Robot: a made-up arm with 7 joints.
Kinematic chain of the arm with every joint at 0, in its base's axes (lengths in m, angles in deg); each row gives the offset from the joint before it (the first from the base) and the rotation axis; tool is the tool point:
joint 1: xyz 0 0 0 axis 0 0.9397 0.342
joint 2: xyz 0 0 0 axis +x
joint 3: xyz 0 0 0 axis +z
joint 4: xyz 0.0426 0 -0.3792 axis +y
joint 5: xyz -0.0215 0 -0.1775 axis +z
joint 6: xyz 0 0 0 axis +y
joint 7: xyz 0 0 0 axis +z
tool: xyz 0 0 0
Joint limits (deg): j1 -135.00..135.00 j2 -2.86..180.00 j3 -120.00..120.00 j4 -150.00..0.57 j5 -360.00..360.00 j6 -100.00..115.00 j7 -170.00..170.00
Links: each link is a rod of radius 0.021 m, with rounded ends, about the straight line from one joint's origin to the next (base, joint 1, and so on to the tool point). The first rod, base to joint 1, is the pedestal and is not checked.
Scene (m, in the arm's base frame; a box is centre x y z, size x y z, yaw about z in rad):
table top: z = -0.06
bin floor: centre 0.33 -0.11 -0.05 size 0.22 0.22 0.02 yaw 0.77
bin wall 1: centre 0.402 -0.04 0 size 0.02 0.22 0.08 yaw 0.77
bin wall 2: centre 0.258 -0.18 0 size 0.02 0.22 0.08 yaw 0.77
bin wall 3: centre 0.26 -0.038 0 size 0.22 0.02 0.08 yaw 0.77
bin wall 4: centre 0.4 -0.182 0 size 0.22 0.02 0.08 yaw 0.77
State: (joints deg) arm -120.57 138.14 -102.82 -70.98 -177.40 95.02 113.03
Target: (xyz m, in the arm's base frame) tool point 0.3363 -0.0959 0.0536
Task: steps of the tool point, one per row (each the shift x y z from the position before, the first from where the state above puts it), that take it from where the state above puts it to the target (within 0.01 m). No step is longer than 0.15 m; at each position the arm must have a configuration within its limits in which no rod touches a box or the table.
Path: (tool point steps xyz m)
1: 0.1156 -0.0449 0.0525
2: 0.1029 -0.0729 0.0275
3: 0.0816 -0.0923 0.0029
4: 0.0545 -0.1017 -0.0184
5: 0.0250 -0.1014 -0.0344
6: -0.0035 -0.0925 -0.0437
7: -0.0276 -0.0775 -0.0467

